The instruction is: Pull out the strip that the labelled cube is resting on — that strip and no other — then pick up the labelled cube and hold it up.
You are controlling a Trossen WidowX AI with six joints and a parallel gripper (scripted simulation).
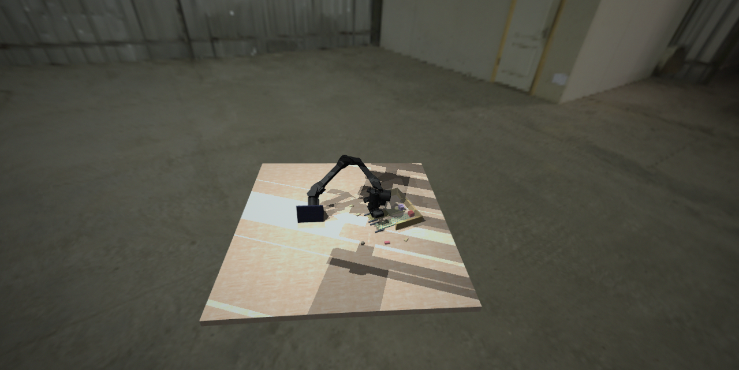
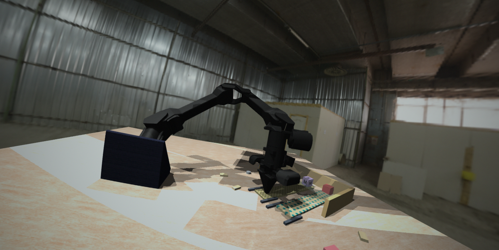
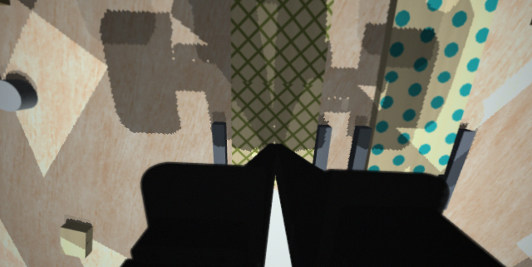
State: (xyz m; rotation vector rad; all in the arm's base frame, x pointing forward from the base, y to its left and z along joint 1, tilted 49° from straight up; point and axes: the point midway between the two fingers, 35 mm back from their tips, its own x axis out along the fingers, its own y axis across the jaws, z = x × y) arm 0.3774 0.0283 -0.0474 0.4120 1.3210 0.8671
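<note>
Right now my gripper tip is 200 mm short of the labelled cube, 70 mm to the right of it and 20 mm below it. Round my gripper tip: red block 220 mm to the right, 60 mm ahead; then yellow chip 200 mm to the right, 180 mm ahead.
</note>
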